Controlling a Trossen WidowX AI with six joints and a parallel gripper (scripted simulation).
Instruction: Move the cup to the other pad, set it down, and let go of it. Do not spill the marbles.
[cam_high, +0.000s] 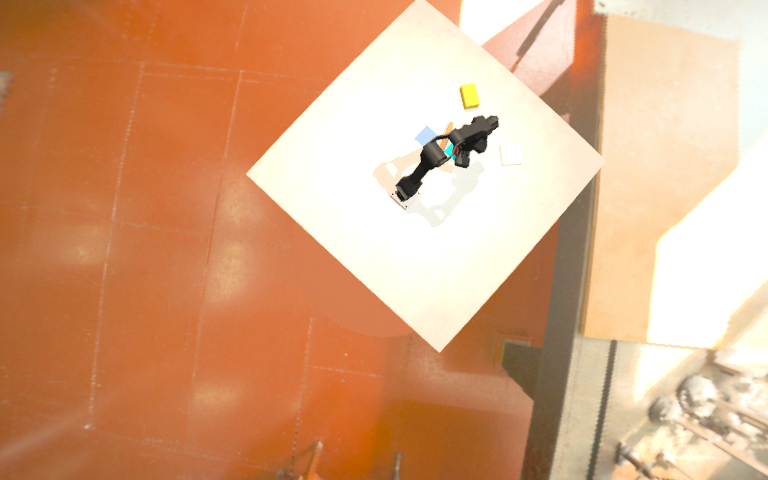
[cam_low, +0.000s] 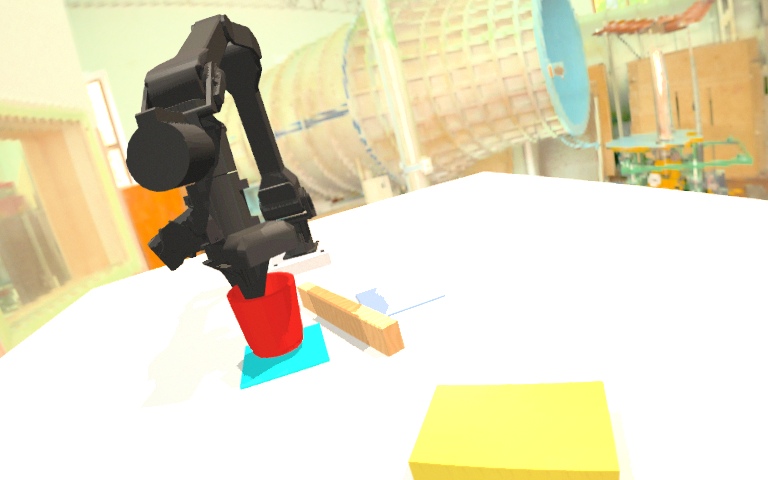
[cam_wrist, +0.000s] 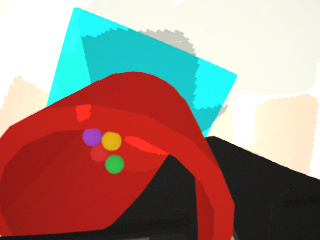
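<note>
The red cup is 2 cm ahead of my gripper tip and 2 cm to the left of it. Round my gripper tip: pale blue pad: 6 cm behind, 16 cm to the left, 6 cm below; then cyan pad: 2 cm ahead, 2 cm to the left, 6 cm below; then wooden block: 2 cm behind, 9 cm to the left, 4 cm below.
</note>
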